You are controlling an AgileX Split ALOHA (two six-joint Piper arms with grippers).
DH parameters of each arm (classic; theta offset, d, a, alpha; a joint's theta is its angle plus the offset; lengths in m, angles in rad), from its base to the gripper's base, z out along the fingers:
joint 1: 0 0.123 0 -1.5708
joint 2: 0.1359 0 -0.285 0
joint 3: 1.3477 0 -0.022 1.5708
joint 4: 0 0.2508 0 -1.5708
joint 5: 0 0 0.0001 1.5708
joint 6: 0 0.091 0 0
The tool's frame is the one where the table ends.
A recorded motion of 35 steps. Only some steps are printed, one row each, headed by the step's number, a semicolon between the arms.
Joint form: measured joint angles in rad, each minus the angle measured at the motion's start. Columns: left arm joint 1, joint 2, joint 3, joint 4, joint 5, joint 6; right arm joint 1, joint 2, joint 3, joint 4, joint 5, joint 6.
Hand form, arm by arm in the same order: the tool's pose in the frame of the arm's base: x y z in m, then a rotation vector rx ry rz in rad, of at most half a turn. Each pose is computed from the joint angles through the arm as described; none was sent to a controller.
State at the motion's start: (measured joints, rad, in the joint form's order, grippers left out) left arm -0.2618 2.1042 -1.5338 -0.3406 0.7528 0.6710; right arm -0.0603 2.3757 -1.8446 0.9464 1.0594 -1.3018
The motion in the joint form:
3: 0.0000 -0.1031 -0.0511 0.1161 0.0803 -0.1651; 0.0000 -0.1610 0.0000 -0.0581 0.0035 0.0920
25: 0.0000 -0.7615 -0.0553 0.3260 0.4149 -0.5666; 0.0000 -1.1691 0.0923 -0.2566 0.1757 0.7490
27: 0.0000 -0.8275 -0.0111 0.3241 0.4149 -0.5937; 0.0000 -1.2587 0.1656 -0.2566 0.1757 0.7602
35: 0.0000 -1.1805 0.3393 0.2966 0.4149 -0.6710; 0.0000 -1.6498 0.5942 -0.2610 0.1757 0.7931
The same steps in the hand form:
3: 0.4153 -0.1268 0.2214 0.8655 2.5653 -0.1977; 0.4786 0.0330 0.2162 -0.9184 2.2193 0.6820
25: 0.2553 -0.0697 0.4422 0.4376 2.3667 -0.0918; 0.1910 0.0433 0.5309 -0.6035 1.9085 0.4475
27: 0.2364 -0.0648 0.4462 0.4021 2.3516 -0.1087; 0.1643 0.0449 0.5281 -0.5958 1.8976 0.4477
35: 0.1443 -0.0425 0.4142 0.3103 2.3666 -0.1807; 0.0730 0.0501 0.4640 -0.5582 1.9465 0.4797

